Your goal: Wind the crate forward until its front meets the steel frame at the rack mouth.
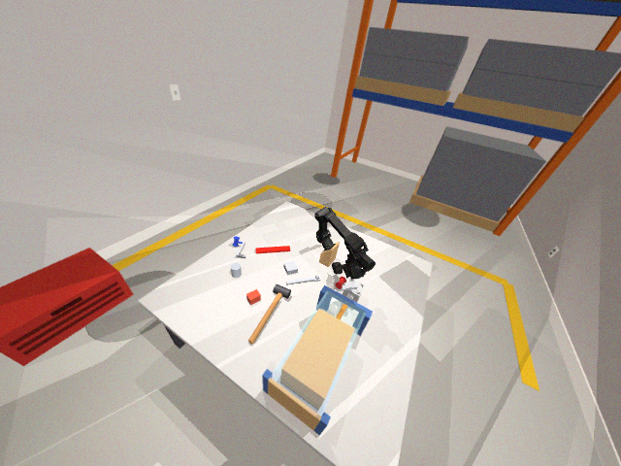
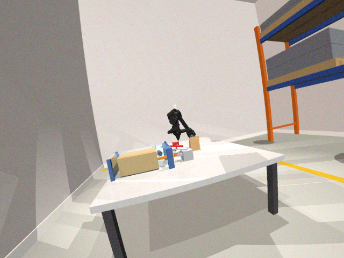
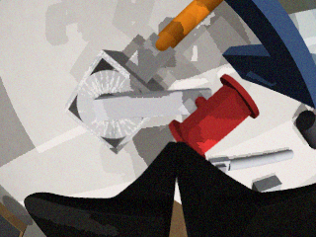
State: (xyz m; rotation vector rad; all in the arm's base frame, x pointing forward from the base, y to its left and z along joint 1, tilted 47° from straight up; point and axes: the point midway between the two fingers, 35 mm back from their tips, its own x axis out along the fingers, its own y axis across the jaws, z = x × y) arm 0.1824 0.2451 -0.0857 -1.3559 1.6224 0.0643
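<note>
The red knob lies 30 mm ahead of my gripper tip, 10 mm to the right of it and 40 mm below it. Round my gripper tip: grey hand winch (70 mm behind, 30 mm to the left, 140 mm below); frame (100 mm ahead, 70 mm to the left, 70 mm below); red-knobbed winch handle (10 mm to the left, 70 mm below).
</note>
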